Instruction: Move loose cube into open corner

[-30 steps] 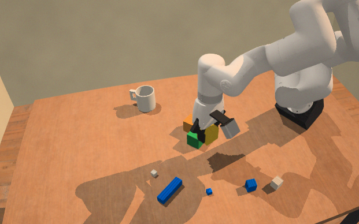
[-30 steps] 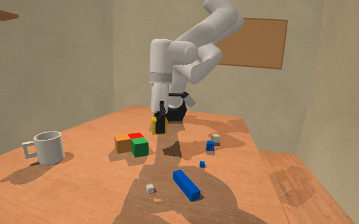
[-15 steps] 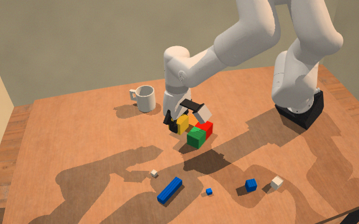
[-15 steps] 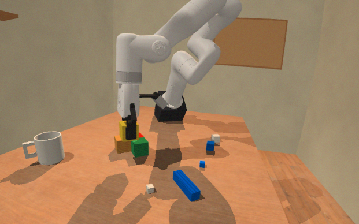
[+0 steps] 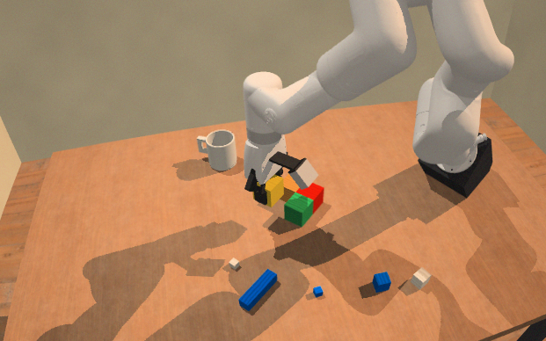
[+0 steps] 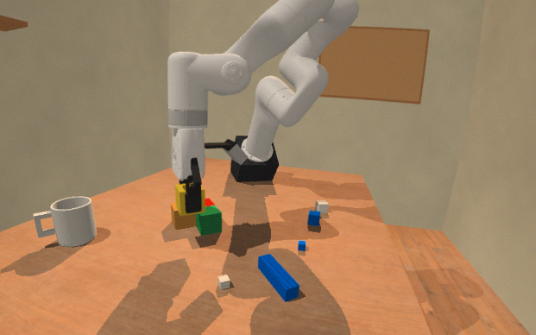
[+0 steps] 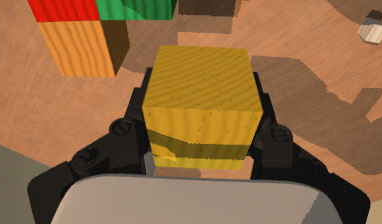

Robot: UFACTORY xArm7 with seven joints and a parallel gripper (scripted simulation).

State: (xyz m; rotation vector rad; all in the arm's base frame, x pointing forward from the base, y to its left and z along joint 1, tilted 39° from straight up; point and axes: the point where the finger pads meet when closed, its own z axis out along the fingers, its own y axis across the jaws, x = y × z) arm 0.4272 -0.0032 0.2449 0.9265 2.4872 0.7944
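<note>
Right now the yellow cube is right at my hand. Also, from my hand: red cube 10 cm behind, 5 cm to the right, 8 cm below; then green cube 7 cm behind, 1 cm to the right, 8 cm below; then orange cube 6 cm behind, 8 cm to the right, 8 cm below.
</note>
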